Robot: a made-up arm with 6 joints.
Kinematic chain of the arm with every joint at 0, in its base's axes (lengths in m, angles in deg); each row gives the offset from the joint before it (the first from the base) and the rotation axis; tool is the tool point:
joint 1: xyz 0 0 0.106 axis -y
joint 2: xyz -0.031 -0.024 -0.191 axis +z
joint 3: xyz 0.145 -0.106 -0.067 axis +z
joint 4: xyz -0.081 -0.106 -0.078 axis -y
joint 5: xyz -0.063 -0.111 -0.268 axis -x
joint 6: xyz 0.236 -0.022 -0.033 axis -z
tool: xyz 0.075 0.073 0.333
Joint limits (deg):
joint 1: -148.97..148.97
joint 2: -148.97..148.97
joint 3: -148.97..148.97
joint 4: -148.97..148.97
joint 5: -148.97..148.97
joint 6: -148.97..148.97
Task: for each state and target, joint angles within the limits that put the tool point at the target. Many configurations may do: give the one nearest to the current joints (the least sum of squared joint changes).
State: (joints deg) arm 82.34 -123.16 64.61 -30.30 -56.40 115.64
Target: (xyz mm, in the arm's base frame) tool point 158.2 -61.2 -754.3
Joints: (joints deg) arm 64.21 -142.48 50.73 -28.00 -36.25 119.96
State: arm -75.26 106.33 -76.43 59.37 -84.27 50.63
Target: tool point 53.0 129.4 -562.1
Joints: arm -62.18 115.89 -61.24 58.92 -92.73 53.35
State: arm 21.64 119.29 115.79 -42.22 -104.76 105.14
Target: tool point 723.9 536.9 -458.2
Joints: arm 24.90 81.98 90.66 -46.27 -106.93 108.30
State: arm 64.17 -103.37 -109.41 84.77 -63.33 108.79
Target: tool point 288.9 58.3 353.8
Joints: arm 66.43 -127.65 -146.10 80.62 -59.17 114.39
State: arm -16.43 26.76 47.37 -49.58 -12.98 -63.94
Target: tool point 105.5 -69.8 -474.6
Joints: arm -31.84 28.49 48.27 -56.35 -20.52 -58.87
